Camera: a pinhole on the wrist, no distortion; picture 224 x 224 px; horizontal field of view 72.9 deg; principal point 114.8 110.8 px. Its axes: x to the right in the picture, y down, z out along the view. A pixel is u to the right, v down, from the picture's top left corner.
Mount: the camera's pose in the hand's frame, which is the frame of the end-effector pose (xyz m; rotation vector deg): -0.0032 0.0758 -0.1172 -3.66 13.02 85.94
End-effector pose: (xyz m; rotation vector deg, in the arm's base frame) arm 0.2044 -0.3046 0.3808 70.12 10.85 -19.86
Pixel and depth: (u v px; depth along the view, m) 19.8 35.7 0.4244
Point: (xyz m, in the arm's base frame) 0.3677 -0.6867 0.3034
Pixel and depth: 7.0 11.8 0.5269
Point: 0.4567 -0.8388 0.2077
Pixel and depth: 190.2 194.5 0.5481
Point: 0.1416 -0.5041 0.9989
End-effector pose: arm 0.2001 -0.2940 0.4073 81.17 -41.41 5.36
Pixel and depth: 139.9 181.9 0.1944
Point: 0.0440 -0.3102 0.4989
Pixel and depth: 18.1 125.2 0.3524
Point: 0.1199 -0.5552 0.3301
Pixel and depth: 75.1 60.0 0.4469
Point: 0.2025 -0.6542 0.5237
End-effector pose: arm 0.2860 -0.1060 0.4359 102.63 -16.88 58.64
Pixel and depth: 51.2 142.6 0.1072
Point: 0.2430 -0.1329 0.4581
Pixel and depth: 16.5 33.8 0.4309
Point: 0.6887 -0.2683 0.4896
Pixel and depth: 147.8 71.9 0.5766
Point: 0.4447 -0.5361 0.7323
